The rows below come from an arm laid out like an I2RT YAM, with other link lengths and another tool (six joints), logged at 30 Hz.
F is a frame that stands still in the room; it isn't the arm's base.
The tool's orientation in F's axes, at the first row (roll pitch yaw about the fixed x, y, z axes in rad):
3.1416 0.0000 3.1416
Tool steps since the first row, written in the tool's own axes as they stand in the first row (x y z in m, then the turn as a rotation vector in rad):
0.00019 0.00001 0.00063 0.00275 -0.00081 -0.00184
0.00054 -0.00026 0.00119 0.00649 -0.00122 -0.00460
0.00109 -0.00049 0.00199 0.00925 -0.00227 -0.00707
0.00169 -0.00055 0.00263 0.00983 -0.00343 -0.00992
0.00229 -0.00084 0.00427 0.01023 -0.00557 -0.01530
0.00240 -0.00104 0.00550 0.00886 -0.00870 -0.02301
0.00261 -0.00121 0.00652 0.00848 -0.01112 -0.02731
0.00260 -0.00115 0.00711 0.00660 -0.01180 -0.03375
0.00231 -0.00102 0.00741 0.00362 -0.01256 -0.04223
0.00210 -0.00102 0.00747 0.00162 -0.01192 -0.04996
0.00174 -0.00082 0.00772 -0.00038 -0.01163 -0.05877
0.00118 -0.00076 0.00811 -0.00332 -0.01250 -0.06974
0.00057 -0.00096 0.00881 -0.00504 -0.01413 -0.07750
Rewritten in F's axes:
-0.00019 0.00001 -0.00063 -0.00275 -0.00081 0.00184
-0.00054 -0.00026 -0.00119 -0.00649 -0.00122 0.00460
-0.00109 -0.00049 -0.00199 -0.00925 -0.00227 0.00707
-0.00169 -0.00055 -0.00263 -0.00983 -0.00343 0.00992
-0.00229 -0.00084 -0.00427 -0.01023 -0.00557 0.01530
-0.00240 -0.00104 -0.00550 -0.00886 -0.00870 0.02301
-0.00261 -0.00121 -0.00652 -0.00848 -0.01112 0.02731
-0.00260 -0.00115 -0.00711 -0.00660 -0.01180 0.03375
-0.00231 -0.00102 -0.00741 -0.00362 -0.01256 0.04223
-0.00210 -0.00102 -0.00747 -0.00162 -0.01192 0.04996
-0.00174 -0.00082 -0.00772 0.00038 -0.01163 0.05877
-0.00118 -0.00076 -0.00811 0.00332 -0.01250 0.06974
-0.00057 -0.00096 -0.00881 0.00504 -0.01413 0.07750

